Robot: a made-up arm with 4 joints.
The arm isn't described. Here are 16 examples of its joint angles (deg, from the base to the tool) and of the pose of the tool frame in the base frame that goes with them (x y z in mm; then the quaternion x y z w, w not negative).
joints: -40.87 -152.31 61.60 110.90
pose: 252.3 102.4 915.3 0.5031 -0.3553 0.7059 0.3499
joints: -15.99 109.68 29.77 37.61
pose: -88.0 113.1 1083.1 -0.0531 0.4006 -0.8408 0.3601
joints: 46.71 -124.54 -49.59 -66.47
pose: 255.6 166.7 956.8 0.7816 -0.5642 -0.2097 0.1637
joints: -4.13 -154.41 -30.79 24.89
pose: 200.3 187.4 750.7 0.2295 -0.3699 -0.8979 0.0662
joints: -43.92 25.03 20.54 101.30
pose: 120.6 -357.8 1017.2 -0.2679 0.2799 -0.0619 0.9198
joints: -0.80 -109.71 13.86 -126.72
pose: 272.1 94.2 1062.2 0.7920 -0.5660 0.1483 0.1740
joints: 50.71 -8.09 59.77 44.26
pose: -294.2 -200.6 857.1 -0.3814 -0.0533 -0.3516 0.8532
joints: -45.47 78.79 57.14 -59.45
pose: 324.6 -4.5 1065.4 -0.1309 -0.6045 0.7220 0.3101
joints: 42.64 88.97 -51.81 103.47
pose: -242.0 -143.7 544.7 0.2916 -0.6644 -0.5272 0.4423
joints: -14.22 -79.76 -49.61 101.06
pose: 194.3 -90.6 642.0 0.5554 0.3360 0.4374 0.6224
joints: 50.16 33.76 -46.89 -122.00
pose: -273.9 -476.7 728.0 0.0053 0.8745 0.3868 0.2927
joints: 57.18 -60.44 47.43 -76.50
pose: -294.8 -84.6 1010.0 -0.3210 0.6045 -0.4372 0.5835
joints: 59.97 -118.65 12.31 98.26
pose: 72.1 69.4 954.4 -0.2682 -0.2809 0.7936 0.4684
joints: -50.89 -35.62 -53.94 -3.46
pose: 149.0 -441.1 678.1 0.3537 0.8190 0.4450 0.0780
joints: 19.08 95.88 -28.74 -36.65
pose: -463.4 55.0 855.7 0.6555 0.3980 -0.1998 0.6099
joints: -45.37 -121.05 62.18 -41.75
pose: 364.6 -145.3 978.6 -0.5923 0.4805 0.5164 0.3893
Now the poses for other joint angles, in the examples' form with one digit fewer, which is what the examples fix.
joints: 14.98 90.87 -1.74 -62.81
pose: -395 12 1056 0.677 0.620 -0.221 0.330
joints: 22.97 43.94 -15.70 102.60
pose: -255 -320 784 0.066 -0.369 -0.360 0.854
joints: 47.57 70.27 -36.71 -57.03
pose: -490 -161 589 0.501 0.458 0.174 0.713
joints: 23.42 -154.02 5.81 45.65
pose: 153 153 907 -0.368 0.103 0.894 0.234
